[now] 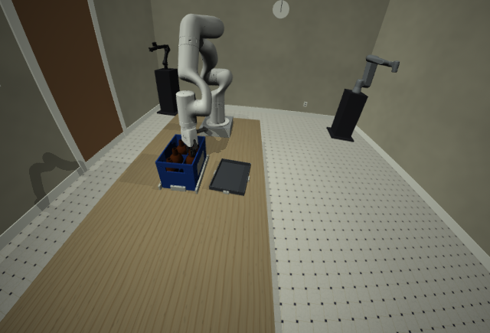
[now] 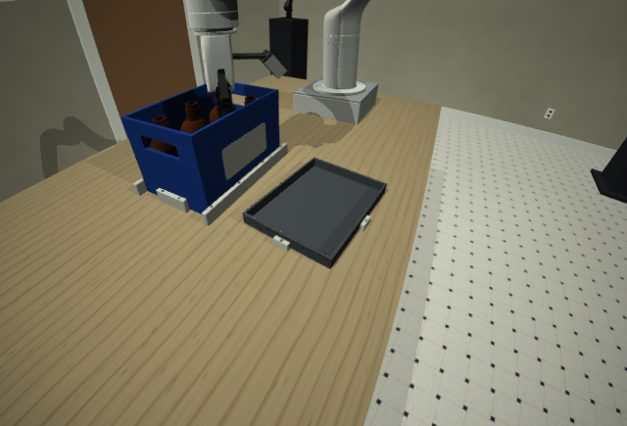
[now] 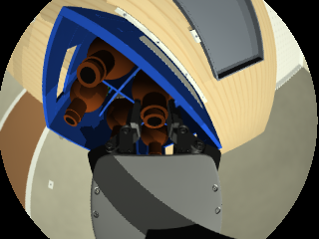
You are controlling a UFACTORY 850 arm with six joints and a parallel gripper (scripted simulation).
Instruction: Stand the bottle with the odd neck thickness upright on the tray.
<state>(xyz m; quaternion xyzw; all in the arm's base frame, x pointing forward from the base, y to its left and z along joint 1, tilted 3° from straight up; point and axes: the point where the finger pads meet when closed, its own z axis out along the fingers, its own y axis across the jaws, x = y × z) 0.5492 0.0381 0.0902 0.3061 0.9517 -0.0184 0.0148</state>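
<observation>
Now: the bottle 70 mm below my hand. Also, from my hand: dark grey tray 220 mm to the left, 150 mm below, 30 mm behind; then blue crate 70 mm below, 40 mm to the right, 10 mm ahead.
</observation>
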